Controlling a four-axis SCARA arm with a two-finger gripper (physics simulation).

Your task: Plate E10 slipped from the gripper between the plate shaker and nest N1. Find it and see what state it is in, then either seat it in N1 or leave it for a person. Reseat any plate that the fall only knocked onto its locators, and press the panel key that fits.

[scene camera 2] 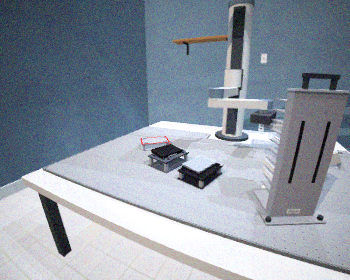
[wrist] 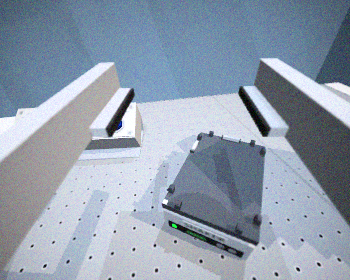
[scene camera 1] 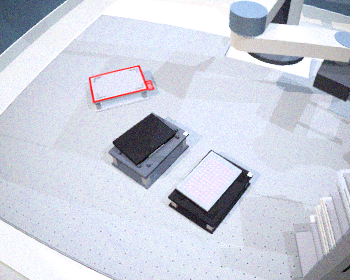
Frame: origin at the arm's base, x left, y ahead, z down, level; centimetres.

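Seen in the pictures: gripper, fingertip midpoint: (wrist: 185, 78); arm's base at its link origin: (scene camera 2: 231, 136).
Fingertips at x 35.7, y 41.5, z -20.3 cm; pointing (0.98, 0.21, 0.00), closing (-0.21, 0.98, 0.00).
Offsets run from my fingertips to a thing's top centre. "spot": to the spot under its first point.
My gripper (wrist: 185, 78) is open and empty, its fingers wide apart above and behind the plate shaker @(spot: dx +1.2, dy +4.5, dz +13.5 cm) (wrist: 220, 185), whose top holds no plate and whose front shows a green light. In scene camera 1 its fingers are out of the picture. A black plate @(dx -56.4, dy +22.6, dz +11.2 cm) (scene camera 1: 145, 138) (scene camera 2: 167, 151) lies on the grey nest @(spot: dx -51.7, dy +23.5, dz +18.5 cm) (scene camera 1: 162, 162) (scene camera 2: 156, 161); it looks tipped and raised on the locators. A pale plate with pink wells @(dx -38.3, dy +27.4, dz +12.5 cm) (scene camera 1: 210, 180) (scene camera 2: 201, 164) lies on the black nest @(dx -37.6, dy +27.6, dz +14.2 cm) (scene camera 1: 230, 204) (scene camera 2: 201, 182); whether it is fully down is unclear. Labels E10 and N1 cannot be read.
A red-edged stand (scene camera 1: 121, 95) (scene camera 2: 154, 137) is beyond the grey nest. A tall grey plate rack (scene camera 2: 306, 150) stands at the right. A white box with a blue key @(dx +19.4, dy -16.4, dz +10.7 cm) (wrist: 131, 122) is partly behind the left finger. The arm's column (scene camera 2: 233, 85) rises at the back.
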